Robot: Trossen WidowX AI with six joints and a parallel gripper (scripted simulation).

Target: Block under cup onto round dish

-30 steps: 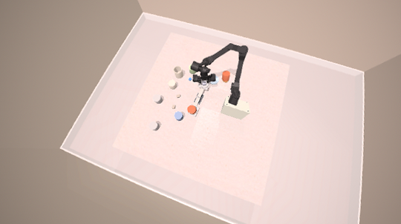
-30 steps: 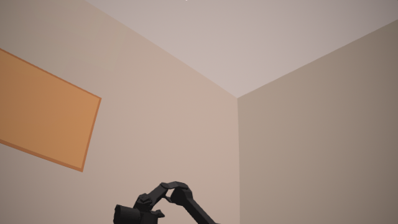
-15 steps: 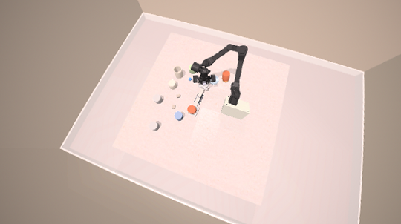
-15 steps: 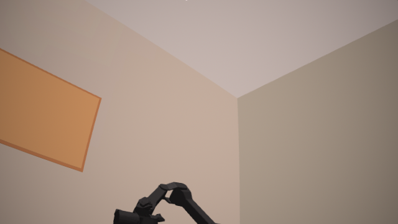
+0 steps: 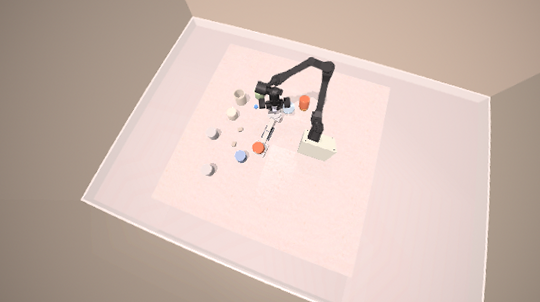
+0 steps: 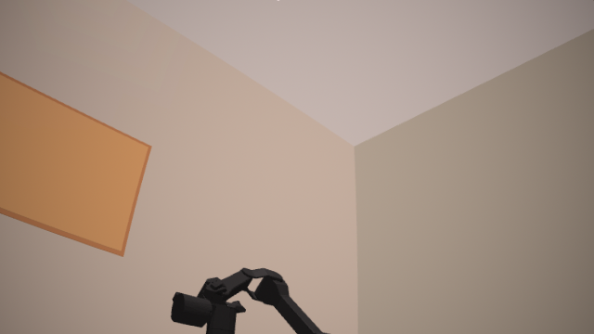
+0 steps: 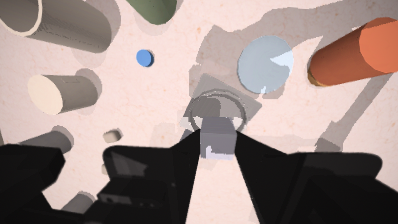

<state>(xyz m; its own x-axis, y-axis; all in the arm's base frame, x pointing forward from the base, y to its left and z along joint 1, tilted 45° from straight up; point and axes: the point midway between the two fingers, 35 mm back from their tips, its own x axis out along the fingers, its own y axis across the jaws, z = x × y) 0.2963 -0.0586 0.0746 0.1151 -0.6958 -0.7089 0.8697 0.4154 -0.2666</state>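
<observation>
Right now my gripper tip is 12 cm to the left of the pale blue round dish, 12 cm above it and 5 cm past it. The rest, counted from my gripper tip: blue disc: 16 cm ahead, 11 cm below, 2 cm to the right; grey block: 1 cm above; balance: 12 cm to the left, 9 cm below.
</observation>
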